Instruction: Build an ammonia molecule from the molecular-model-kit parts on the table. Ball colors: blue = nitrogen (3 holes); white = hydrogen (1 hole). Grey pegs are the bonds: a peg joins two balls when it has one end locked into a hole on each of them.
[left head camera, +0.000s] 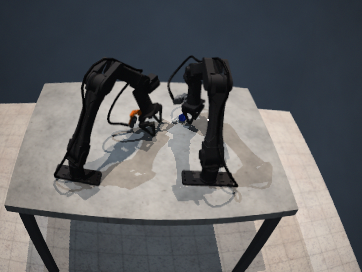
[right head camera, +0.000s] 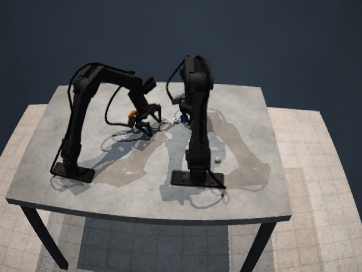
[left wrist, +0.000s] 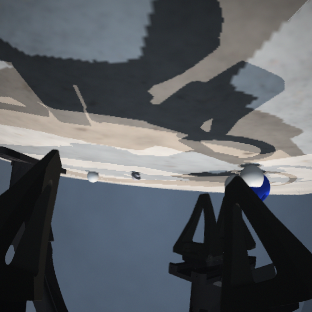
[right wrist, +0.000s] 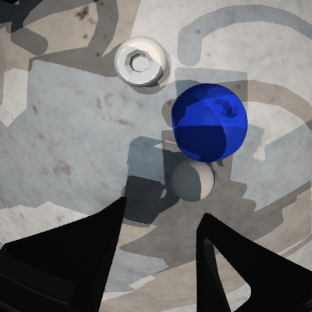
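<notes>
The blue ball (left head camera: 182, 118) (right head camera: 183, 119) (left wrist: 263, 189) (right wrist: 210, 122) rests on the table with one hole showing in the right wrist view. A white ball (left wrist: 252, 176) (right wrist: 140, 61) lies beside it, hole upward. Another white ball (right wrist: 193, 180) sits close to the blue ball's lower side; whether a peg joins them is hidden. A far white ball (right head camera: 217, 160) (left wrist: 93, 176) and a small grey peg (left wrist: 136, 175) lie apart. My right gripper (right wrist: 163, 214) is partly open and empty, its tips near the second white ball. My left gripper (left head camera: 157, 128) (right head camera: 155, 128) (left wrist: 149, 170) is wide open and empty.
Both arms stand on base plates (left head camera: 77, 175) (left head camera: 210, 178) near the table's front edge. An orange part (left head camera: 134, 114) (right head camera: 132, 114) shows beside the left gripper. Arm shadows cross the table (left head camera: 40, 165). The right gripper is close to the left one.
</notes>
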